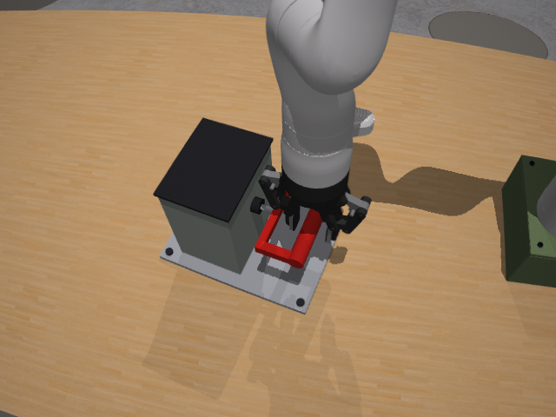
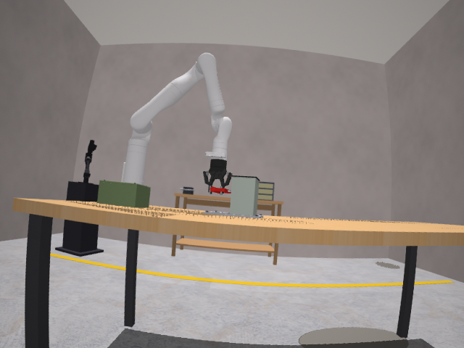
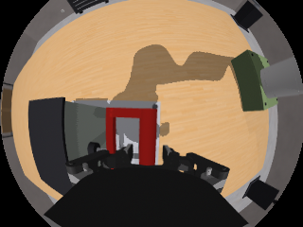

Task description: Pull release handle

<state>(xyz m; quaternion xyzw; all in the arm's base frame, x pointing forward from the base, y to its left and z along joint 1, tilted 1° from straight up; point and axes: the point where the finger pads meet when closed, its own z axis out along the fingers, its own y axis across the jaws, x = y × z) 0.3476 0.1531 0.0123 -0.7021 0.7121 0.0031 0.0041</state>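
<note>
The release handle is 50 mm ahead of my hand. Also, from my hand: grey baseplate: 100 mm below, 100 mm ahead.
</note>
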